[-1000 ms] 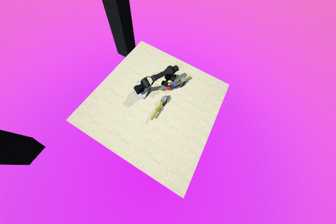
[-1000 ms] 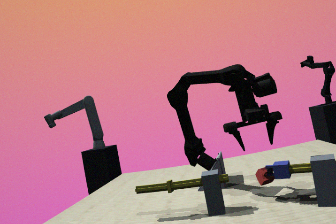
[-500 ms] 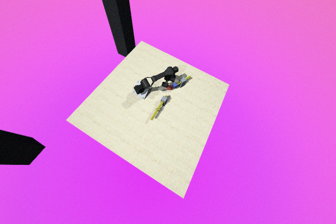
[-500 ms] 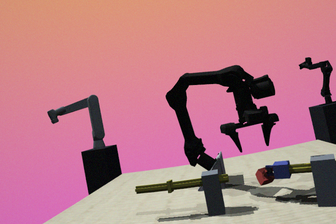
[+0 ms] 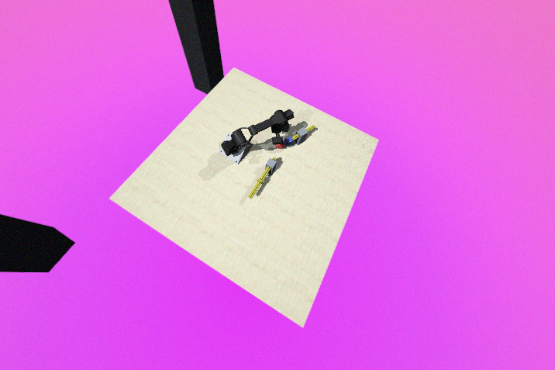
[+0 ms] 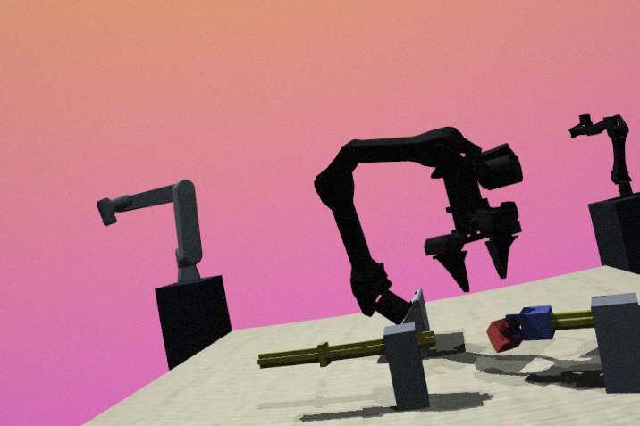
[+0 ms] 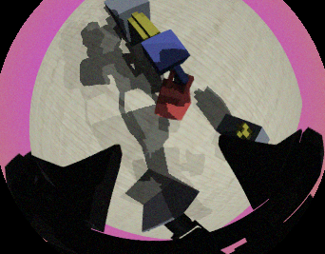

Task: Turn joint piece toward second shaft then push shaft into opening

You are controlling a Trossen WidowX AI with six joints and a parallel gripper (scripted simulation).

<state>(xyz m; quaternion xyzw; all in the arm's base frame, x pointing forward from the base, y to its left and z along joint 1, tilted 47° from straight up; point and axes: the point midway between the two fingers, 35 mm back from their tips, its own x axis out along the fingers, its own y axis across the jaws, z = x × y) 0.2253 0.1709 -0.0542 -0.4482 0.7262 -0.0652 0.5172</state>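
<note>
Right now the red square joint piece is 80 mm below my gripper tip, 40 mm ahead of it and 10 mm to the left of it.
</note>
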